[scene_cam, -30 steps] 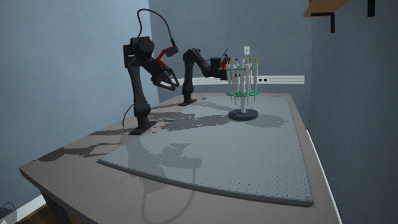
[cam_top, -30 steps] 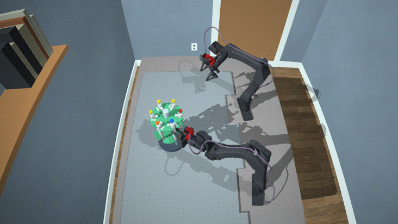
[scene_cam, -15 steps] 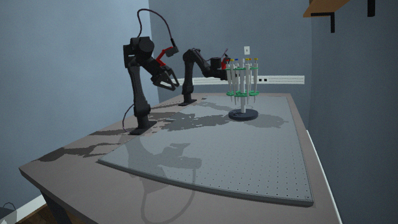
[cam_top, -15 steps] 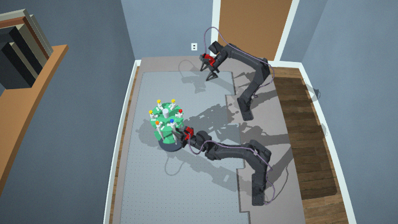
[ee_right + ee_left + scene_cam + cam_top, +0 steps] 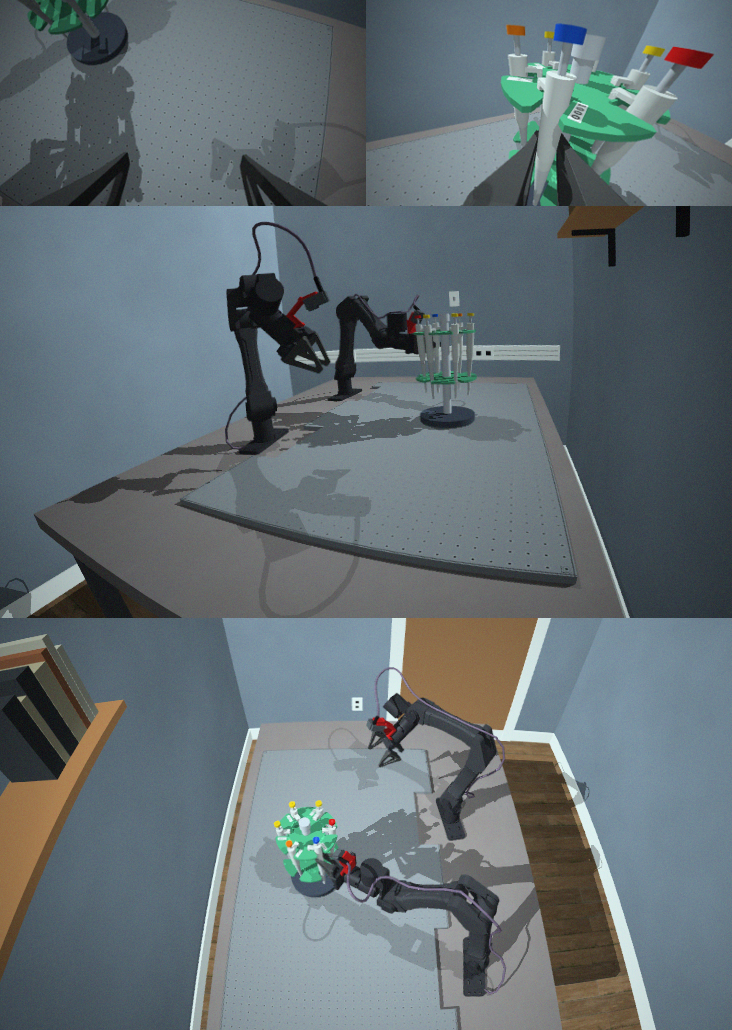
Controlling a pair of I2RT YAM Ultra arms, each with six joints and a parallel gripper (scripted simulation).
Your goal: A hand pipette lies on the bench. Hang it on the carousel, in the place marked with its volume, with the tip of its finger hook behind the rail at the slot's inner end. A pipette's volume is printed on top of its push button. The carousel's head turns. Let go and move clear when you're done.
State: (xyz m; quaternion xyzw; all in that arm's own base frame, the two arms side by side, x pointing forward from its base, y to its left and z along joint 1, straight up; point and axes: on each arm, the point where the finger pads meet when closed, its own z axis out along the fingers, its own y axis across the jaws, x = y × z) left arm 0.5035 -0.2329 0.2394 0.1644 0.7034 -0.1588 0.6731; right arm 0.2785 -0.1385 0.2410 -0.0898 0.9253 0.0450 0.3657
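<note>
The white hand pipette lies 1 cm ahead of my left hand and 2 cm below it.
</note>
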